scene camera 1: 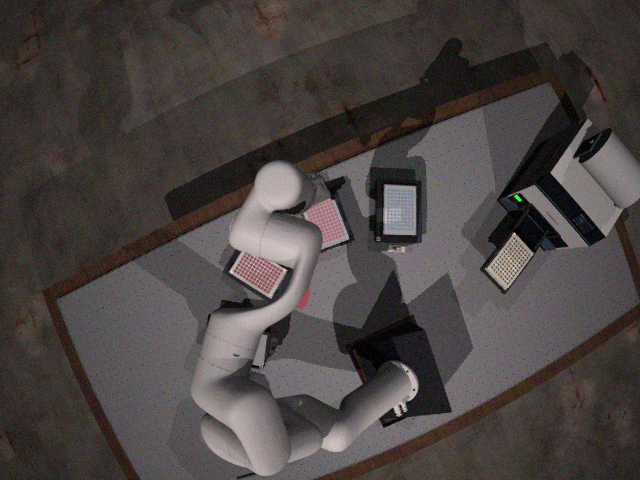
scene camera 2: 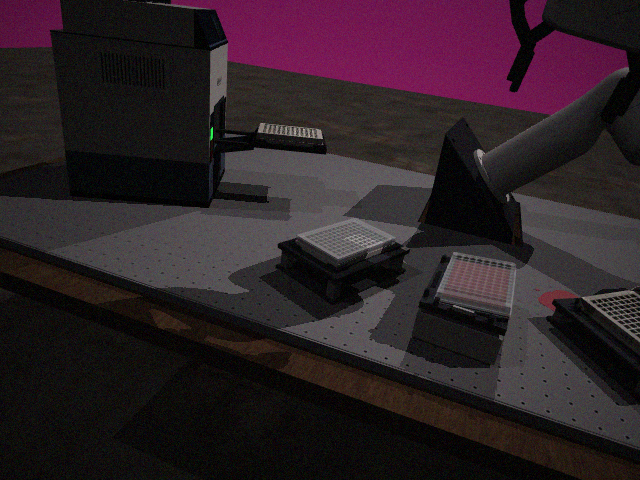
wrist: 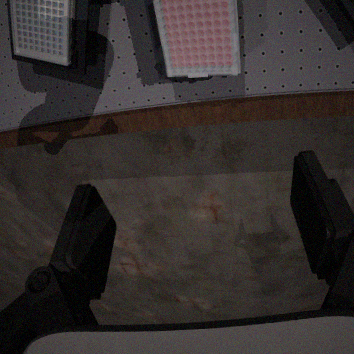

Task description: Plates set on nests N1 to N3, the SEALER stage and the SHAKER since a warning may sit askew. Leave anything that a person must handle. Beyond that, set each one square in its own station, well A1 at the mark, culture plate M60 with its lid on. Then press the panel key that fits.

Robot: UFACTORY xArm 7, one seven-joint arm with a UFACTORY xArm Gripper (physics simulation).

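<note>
My gripper is open and empty, high above the table; the wrist view shows floor between its fingers. A pink plate with a clear cover sits on a low dark nest. A pale clear plate sits on a raised dark stand, seeming slightly turned. A red-welled plate sits on another dark station, partly under the arm. A cream plate lies on the machine's extended stage. A pale item is mostly hidden by the arm. Labels are unreadable.
The tall machine shows a green light. The black arm mount stands on the table. A red round patch marks the table. The wooden table edge runs beyond the plates. Panel keys cannot be made out.
</note>
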